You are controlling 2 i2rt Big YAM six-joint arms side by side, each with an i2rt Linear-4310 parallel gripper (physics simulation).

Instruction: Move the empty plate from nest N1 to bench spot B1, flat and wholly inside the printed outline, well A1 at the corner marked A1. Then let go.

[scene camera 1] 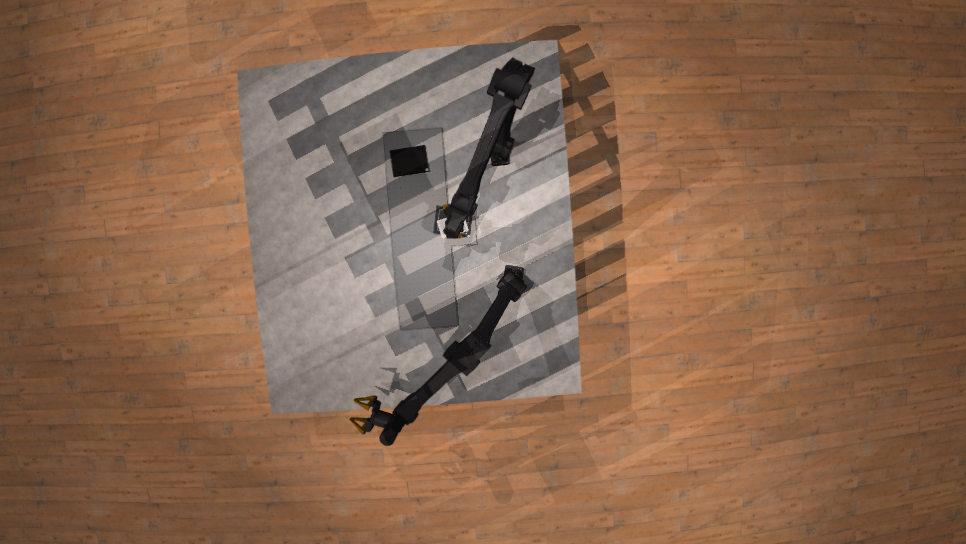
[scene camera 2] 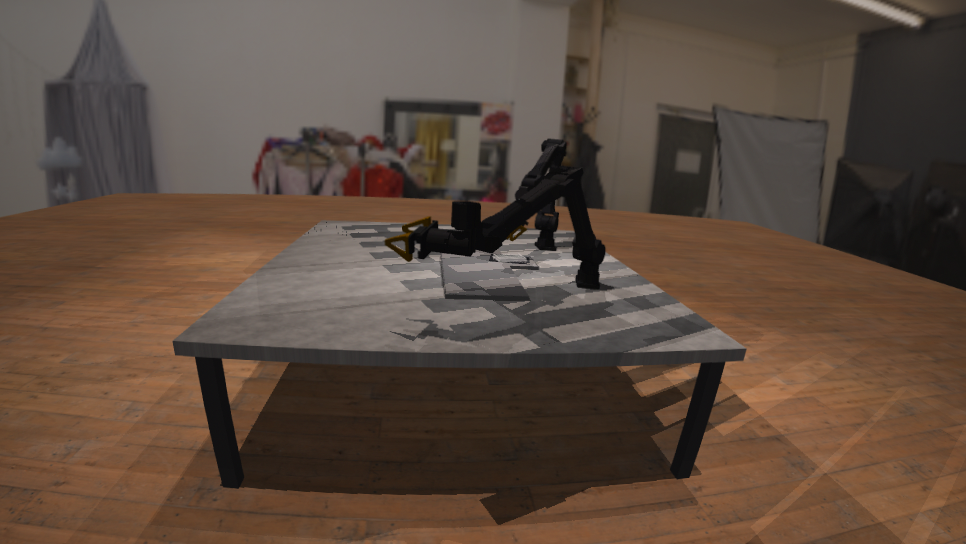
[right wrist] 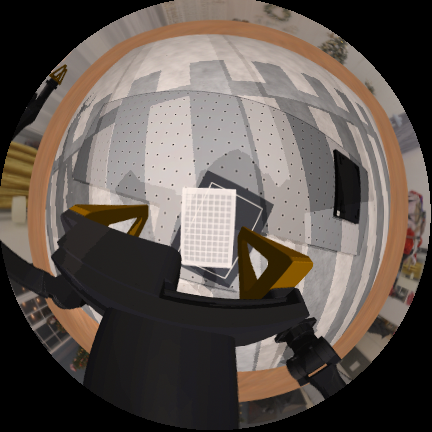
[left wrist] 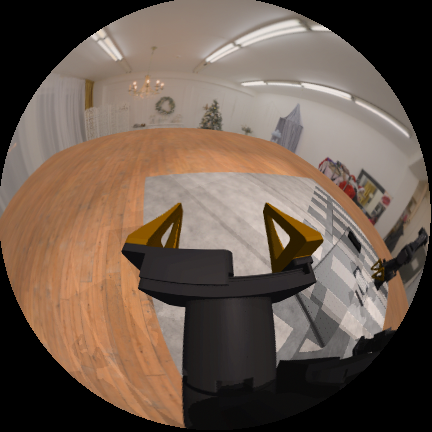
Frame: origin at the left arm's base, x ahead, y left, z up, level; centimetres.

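Seen in the pictures: left gripper, fingertip midpoint: (scene camera 1: 352, 409) (scene camera 2: 393, 235) (left wrist: 223, 206); right gripper, fingertip midpoint: (scene camera 2: 508, 239) (right wrist: 192, 221) (left wrist: 370, 272); left arm's base, link origin: (scene camera 1: 512, 278) (scene camera 2: 587, 283); right arm's base, link origin: (scene camera 1: 499, 152) (scene camera 2: 545, 247) (right wrist: 294, 328) (left wrist: 375, 282).
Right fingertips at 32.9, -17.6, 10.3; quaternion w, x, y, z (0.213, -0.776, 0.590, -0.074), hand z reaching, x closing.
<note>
Pixels of each thing's top centre, then the offset from my right fingertips to it, as dx, dy, dz. "spot": a spot on its surface instead. Level surfaces: height alone.
- white gridded plate, top centre: (right wrist: 206, 228) (scene camera 2: 510, 256) (scene camera 1: 452, 225) (left wrist: 361, 280) -1.2, -1.4, -7.4
- dark pad, surface spot: (right wrist: 266, 204) spot: +7.1, -8.2, -8.8
- printed white outline, surface spot: (right wrist: 250, 203) spot: +5.8, -5.6, -8.8
- black rectangular block, top centre: (right wrist: 352, 186) (scene camera 1: 408, 160) (left wrist: 355, 239) +23.9, -27.1, -7.2
- perforated board, surface height: dz -9.0
The white gridded plate (scene camera 1: 442, 228) (right wrist: 208, 227) lies over a dark pad (right wrist: 266, 204) with a printed white outline (right wrist: 250, 203). It is turned against the outline and crosses its lines. I cannot read which corner is A1. My right gripper (right wrist: 192, 221) (scene camera 2: 517, 232) (left wrist: 370, 272) is open above the plate, its fingers apart on either side of it; in scene camera 1 the arm hides part of the plate. My left gripper (scene camera 1: 352, 412) (scene camera 2: 396, 235) (left wrist: 223, 206) (right wrist: 61, 70) is open and empty, raised near the table's lower left corner in scene camera 1.
A black rectangular block (scene camera 1: 409, 160) (left wrist: 354, 241) (right wrist: 346, 187) with a small white corner mark sits on the perforated board (scene camera 1: 422, 270) (right wrist: 185, 115); no label is readable. The left arm (scene camera 1: 466, 354) reaches across the table's lower part in scene camera 1.
</note>
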